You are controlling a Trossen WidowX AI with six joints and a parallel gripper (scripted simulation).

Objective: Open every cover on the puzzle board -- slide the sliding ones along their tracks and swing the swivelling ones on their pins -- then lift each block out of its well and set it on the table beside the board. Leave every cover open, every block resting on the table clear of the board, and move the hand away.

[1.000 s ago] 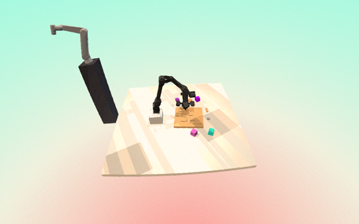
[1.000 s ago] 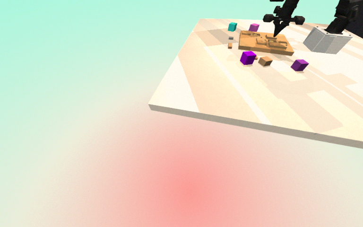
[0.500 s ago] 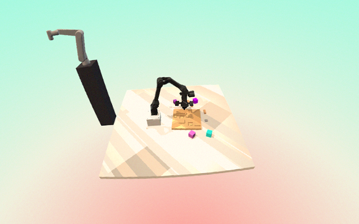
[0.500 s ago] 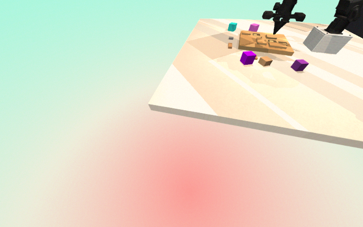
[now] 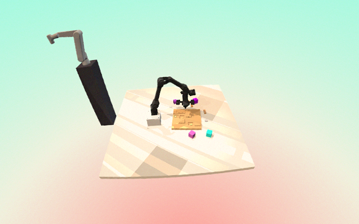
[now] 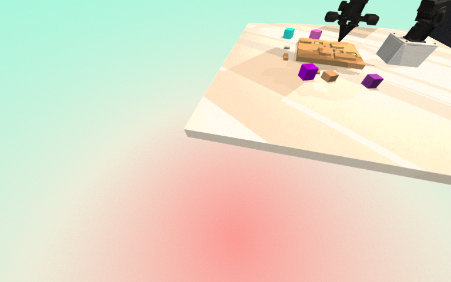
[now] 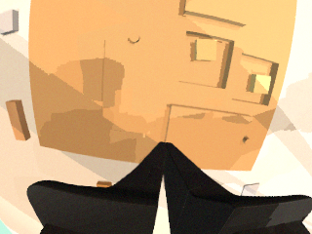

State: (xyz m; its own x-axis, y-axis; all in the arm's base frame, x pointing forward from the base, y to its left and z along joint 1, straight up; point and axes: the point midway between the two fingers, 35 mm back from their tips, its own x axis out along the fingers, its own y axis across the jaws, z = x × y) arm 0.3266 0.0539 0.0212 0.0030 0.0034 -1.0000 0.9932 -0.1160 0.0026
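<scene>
Right now the small grey piece is 21 cm ahead of my gripper tip, 13 cm to the right of it and 8 cm below it. Round my gripper tip: magenta block: 32 cm to the right, 6 cm below, 3 cm ahead; dark purple block: 22 cm to the left, 10 cm behind, 6 cm below; small orange piece: 22 cm ahead, 8 cm below, 1 cm to the left.
</scene>
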